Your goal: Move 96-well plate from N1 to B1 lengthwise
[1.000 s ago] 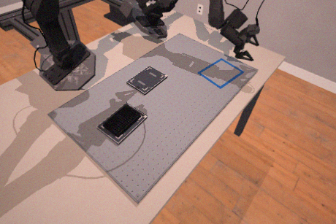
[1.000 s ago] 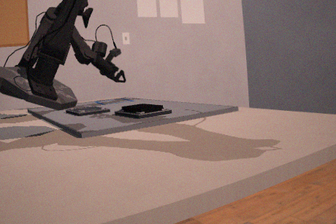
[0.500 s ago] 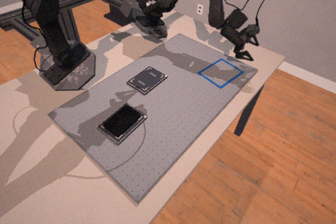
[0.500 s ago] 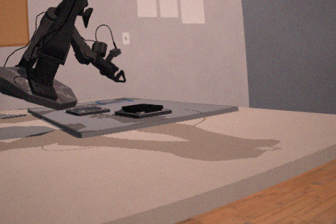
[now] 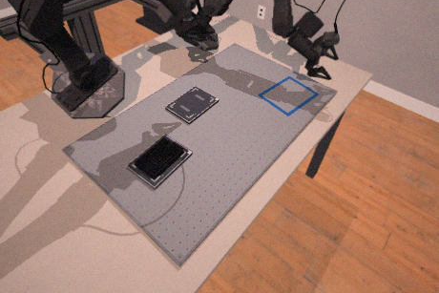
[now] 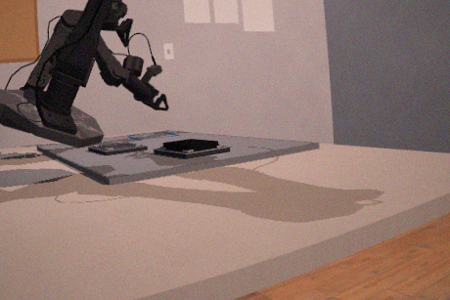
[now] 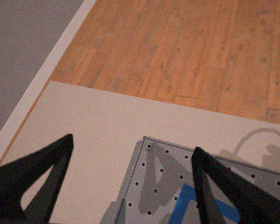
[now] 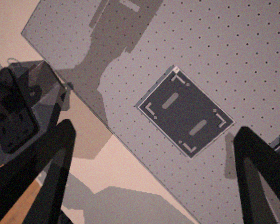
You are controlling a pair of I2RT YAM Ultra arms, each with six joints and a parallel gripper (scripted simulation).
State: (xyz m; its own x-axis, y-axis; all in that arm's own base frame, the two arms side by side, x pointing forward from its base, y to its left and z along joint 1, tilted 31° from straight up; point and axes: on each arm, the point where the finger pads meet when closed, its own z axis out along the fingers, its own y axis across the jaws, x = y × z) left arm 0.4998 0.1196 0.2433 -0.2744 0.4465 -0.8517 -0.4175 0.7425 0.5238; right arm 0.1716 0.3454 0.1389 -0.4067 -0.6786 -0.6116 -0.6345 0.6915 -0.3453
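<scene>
The black 96-well plate lies 29 cm below my right hand, 28 cm to the right of it and 8 cm ahead of it. The rest, counted from my right hand: dark nest: 30 cm below, 28 cm to the right, 8 cm ahead.
</scene>
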